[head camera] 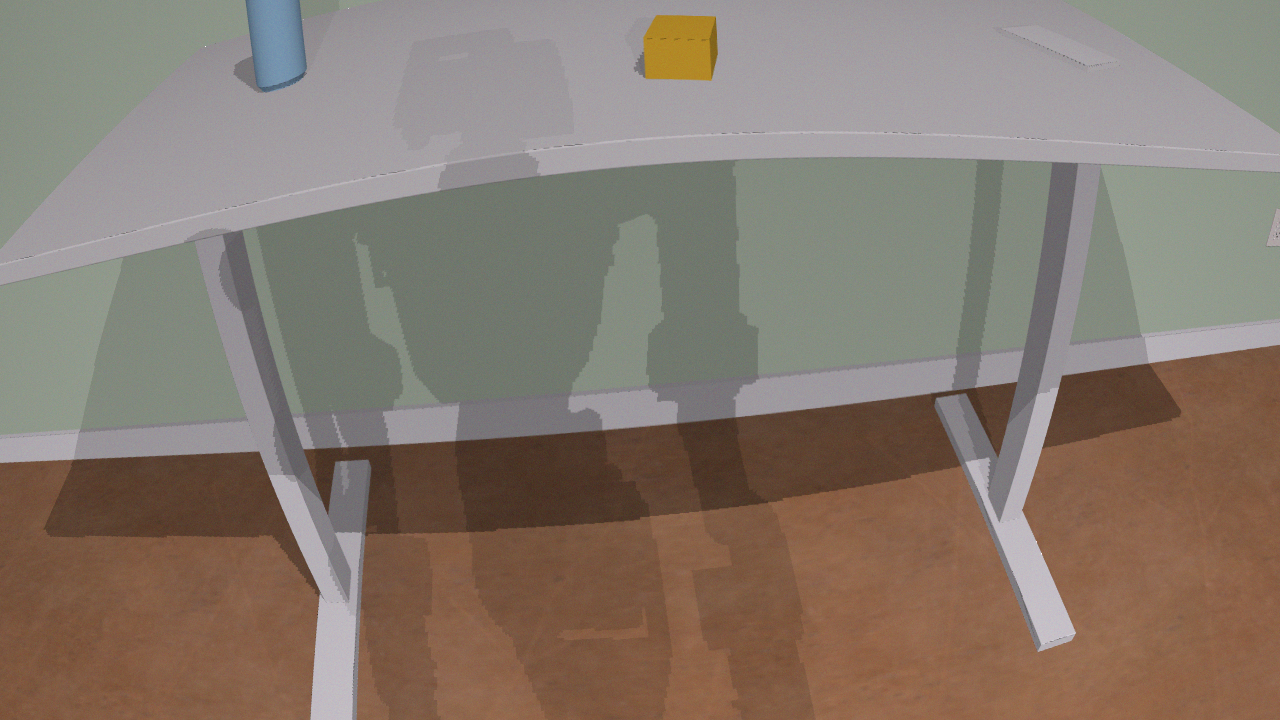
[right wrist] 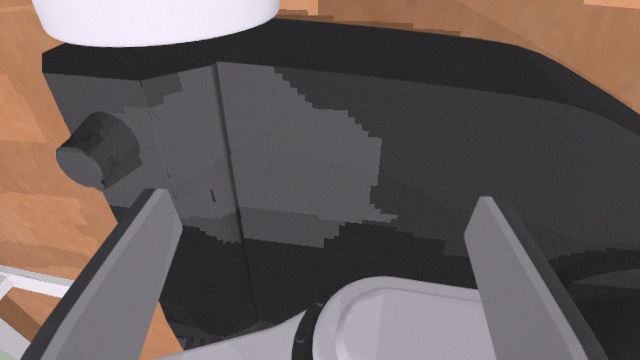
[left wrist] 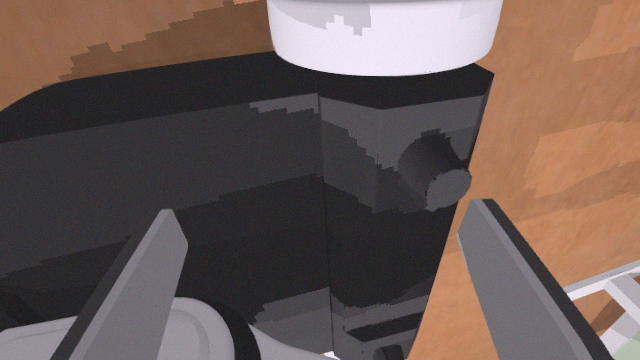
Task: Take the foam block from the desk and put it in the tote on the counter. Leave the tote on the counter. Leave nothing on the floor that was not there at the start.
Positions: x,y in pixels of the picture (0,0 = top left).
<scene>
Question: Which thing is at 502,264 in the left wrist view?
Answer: My left gripper.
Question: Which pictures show my right gripper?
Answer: The right wrist view only.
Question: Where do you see a desk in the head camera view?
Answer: At 390,106
</scene>
